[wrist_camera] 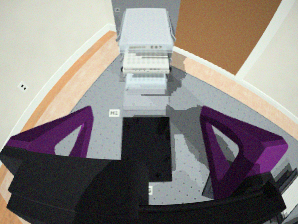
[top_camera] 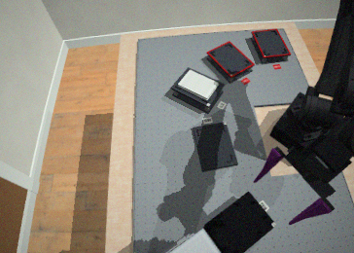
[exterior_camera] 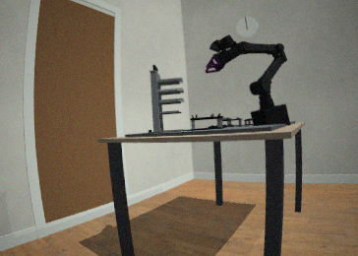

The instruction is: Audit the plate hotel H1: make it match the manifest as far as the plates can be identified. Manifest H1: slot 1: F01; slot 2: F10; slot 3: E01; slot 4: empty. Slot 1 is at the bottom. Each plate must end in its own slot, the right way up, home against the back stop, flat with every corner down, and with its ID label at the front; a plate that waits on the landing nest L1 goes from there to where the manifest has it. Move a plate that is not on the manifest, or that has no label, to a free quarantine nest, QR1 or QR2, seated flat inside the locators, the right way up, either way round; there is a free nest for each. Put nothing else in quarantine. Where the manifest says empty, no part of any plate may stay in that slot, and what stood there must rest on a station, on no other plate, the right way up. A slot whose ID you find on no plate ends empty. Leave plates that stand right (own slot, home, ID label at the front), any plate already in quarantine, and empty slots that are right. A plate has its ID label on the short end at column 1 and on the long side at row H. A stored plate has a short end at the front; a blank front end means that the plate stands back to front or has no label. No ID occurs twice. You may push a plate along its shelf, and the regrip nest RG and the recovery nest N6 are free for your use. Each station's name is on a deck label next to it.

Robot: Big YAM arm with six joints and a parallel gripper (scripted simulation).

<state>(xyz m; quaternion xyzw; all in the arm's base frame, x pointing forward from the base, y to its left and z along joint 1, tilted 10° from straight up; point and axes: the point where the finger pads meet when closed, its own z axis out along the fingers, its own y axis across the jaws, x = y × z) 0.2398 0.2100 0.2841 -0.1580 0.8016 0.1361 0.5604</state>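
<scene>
The pale plate lies 18 cm ahead of my hand, 8 cm to the left of it and 5 cm below it. Also, from my hand: plate hotel (25 cm ahead, 12 cm to the left, 16 cm below); then H1 deck label (9 cm ahead, 15 cm to the left, 32 cm below); then black nest (2 cm ahead, 1 cm to the left, 26 cm below).
</scene>
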